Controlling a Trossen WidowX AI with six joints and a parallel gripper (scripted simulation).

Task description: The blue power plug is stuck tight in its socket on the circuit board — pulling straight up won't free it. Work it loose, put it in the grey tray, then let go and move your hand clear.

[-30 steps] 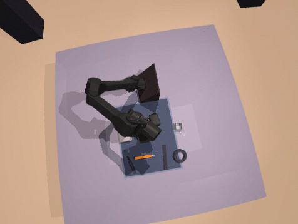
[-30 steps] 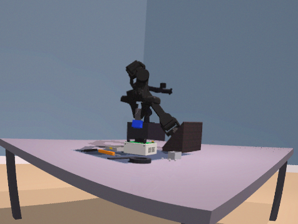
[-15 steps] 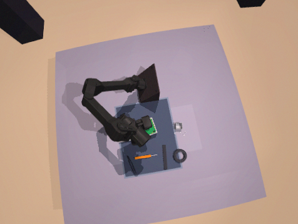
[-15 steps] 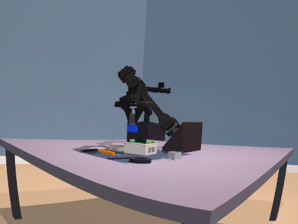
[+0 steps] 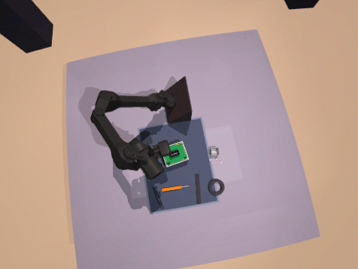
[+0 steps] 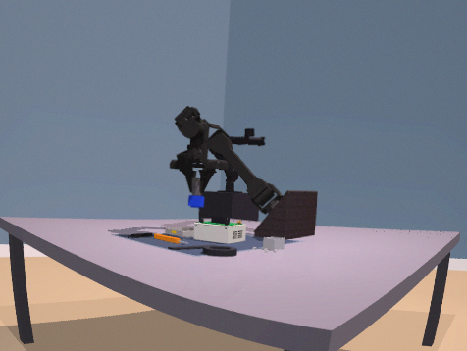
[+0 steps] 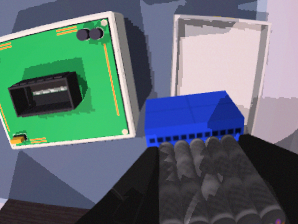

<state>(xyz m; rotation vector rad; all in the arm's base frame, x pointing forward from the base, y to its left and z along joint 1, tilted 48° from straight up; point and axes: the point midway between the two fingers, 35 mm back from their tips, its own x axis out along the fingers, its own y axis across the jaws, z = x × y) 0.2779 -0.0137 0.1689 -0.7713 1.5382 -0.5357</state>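
Now: gripper tip 4 cm to the left of the grey tray and 13 cm above it. The rest, counted from my gripper tip: black bar: 20 cm ahead, 19 cm to the left, 13 cm below; dark blue mat: 5 cm ahead, 10 cm to the left, 14 cm below; blue power plug: 1 cm below.
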